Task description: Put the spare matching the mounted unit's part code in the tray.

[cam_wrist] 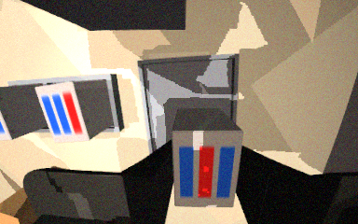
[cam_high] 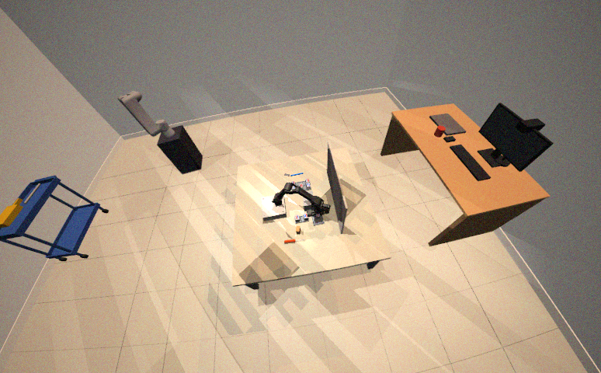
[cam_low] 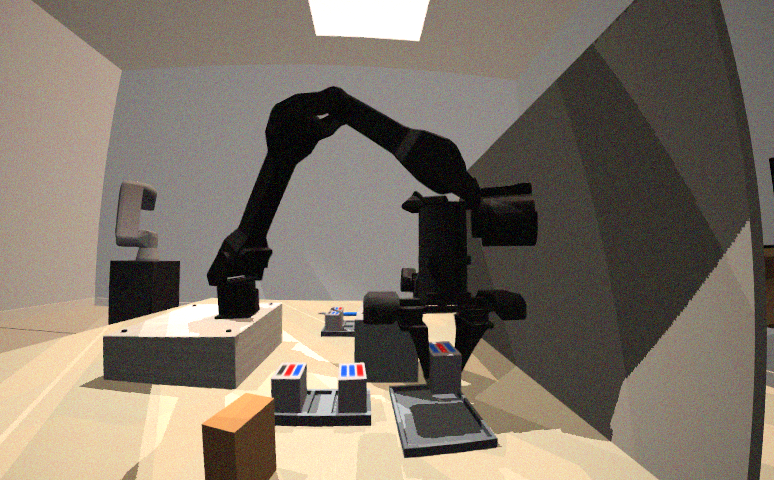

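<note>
The dark grey tray lies 5 cm below my gripper tip, 1 cm to the left of it and 1 cm behind it. From my gripper tip the other things lie so: tall grey panel: 20 cm ahead, 17 cm above, 14 cm to the left; then brown box: 20 cm behind, 7 cm to the right, 2 cm below.
</note>
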